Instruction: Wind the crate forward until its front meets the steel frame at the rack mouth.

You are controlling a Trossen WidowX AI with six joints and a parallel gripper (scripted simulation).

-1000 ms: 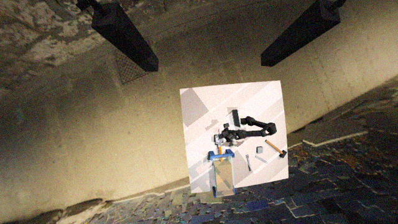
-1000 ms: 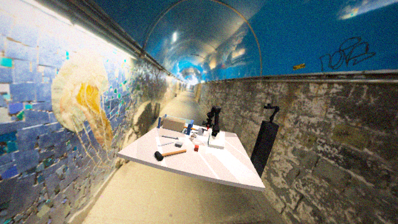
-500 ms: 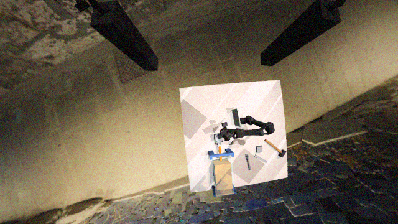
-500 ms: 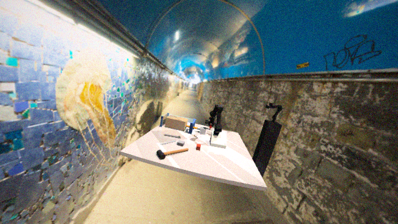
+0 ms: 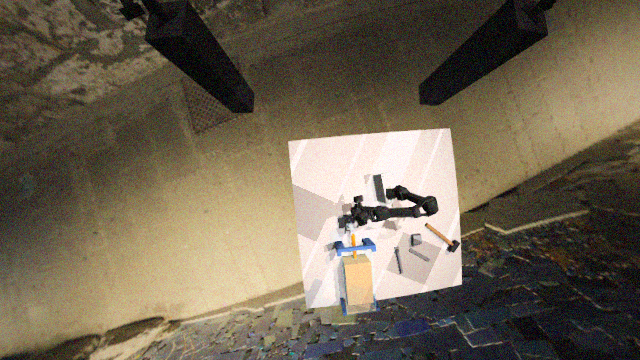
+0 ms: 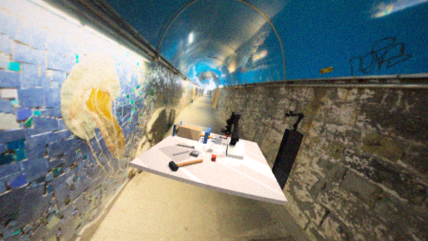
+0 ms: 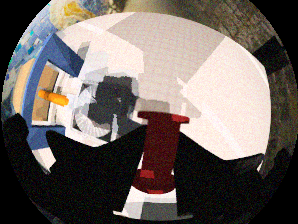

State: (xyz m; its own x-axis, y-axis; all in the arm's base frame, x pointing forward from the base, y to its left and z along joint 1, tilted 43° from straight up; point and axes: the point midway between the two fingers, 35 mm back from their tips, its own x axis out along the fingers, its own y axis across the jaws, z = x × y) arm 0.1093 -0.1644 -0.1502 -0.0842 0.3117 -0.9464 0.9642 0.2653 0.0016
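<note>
Now: the winch handle 30 mm ahead of my gripper tip, 10 mm to the left of it and 30 mm below it. Round my gripper tip: hand winch 80 mm ahead, 100 mm below; blue steel frame 260 mm ahead, 30 mm to the left, 30 mm below; dark red knob 10 mm to the left.
</note>
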